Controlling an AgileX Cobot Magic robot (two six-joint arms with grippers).
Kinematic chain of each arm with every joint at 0, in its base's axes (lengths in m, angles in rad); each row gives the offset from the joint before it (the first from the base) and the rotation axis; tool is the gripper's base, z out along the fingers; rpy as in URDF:
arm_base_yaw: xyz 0 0 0.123 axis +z
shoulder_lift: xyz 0 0 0 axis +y
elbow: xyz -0.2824 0 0.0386 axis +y
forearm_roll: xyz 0.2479 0 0.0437 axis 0.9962 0 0.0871
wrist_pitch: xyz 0 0 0 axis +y
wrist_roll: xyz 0.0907 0 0.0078 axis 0.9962 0 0.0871
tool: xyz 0 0 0 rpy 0 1.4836 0
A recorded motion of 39 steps. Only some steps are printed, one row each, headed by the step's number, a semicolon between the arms.
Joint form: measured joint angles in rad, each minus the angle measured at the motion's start. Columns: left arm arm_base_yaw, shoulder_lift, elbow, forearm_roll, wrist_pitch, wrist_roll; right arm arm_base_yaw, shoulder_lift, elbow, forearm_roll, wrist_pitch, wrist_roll.
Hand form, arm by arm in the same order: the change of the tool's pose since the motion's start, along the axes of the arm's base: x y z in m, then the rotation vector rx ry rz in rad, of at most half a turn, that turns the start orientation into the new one. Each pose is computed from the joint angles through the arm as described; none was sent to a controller.
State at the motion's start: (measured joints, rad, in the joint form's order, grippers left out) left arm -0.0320 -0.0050 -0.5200 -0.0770 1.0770 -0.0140; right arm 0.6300 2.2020 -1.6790 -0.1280 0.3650 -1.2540
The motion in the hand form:
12: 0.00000 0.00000 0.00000 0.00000 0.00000 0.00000; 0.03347 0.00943 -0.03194 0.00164 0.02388 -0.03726
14: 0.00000 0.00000 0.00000 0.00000 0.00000 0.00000; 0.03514 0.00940 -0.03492 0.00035 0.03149 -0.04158
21: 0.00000 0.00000 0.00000 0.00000 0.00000 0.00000; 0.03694 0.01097 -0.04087 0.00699 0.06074 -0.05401
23: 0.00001 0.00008 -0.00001 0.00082 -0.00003 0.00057; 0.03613 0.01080 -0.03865 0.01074 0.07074 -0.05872
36: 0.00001 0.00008 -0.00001 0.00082 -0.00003 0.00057; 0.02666 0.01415 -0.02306 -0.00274 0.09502 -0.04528
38: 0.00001 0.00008 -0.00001 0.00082 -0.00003 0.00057; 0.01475 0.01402 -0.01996 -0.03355 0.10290 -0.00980
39: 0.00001 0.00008 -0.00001 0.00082 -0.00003 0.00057; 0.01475 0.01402 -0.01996 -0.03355 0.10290 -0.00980
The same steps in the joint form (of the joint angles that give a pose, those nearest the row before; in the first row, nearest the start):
12: 0.0000 0.0000 0.0000 0.0000 0.0000 0.0000; -0.0230 0.1710 -0.1960 0.0160 0.0440 0.0040
14: 0.0000 0.0000 0.0000 0.0000 0.0000 0.0000; -0.0250 0.1820 -0.2070 0.0200 0.0510 0.0040
21: 0.0000 0.0000 0.0000 0.0000 0.0000 0.0000; -0.0260 0.2040 -0.2311 0.0460 0.0730 0.0030
23: 0.0000 0.0000 0.0000 0.0010 0.0000 0.0000; -0.0260 0.1990 -0.2320 0.0560 0.0850 0.0030
36: 0.0000 0.0000 0.0000 0.0010 0.0000 0.0000; -0.0110 0.1600 -0.2270 0.0690 0.1460 -0.0070
38: 0.0000 0.0000 0.0000 0.0010 0.0000 0.0000; 0.0020 0.1210 -0.1700 0.0710 0.1510 -0.0390
39: 0.0000 0.0000 0.0000 0.0010 0.0000 0.0000; 0.0020 0.1210 -0.1700 0.0710 0.1510 -0.0390

